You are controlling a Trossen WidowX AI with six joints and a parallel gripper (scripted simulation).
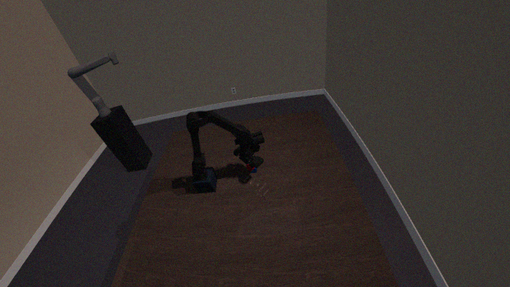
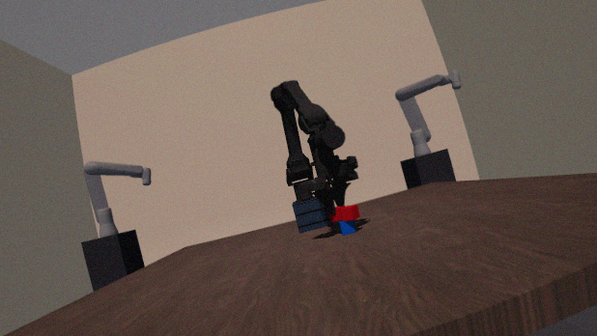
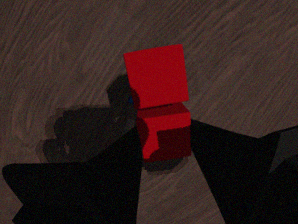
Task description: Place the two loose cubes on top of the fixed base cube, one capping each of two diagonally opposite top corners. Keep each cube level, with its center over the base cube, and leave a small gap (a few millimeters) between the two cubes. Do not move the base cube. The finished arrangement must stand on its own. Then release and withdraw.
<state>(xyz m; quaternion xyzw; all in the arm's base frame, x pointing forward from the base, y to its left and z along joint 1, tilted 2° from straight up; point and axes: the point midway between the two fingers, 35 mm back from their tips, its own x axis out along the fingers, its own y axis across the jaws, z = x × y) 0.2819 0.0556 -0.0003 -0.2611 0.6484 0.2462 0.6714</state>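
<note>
Now: gripper tip 30 mm short of the red cube and 30 mm to the right of it. Also, from my gripper tip: blue cube 10 mm ahead, 10 mm to the left, 40 mm below.
</note>
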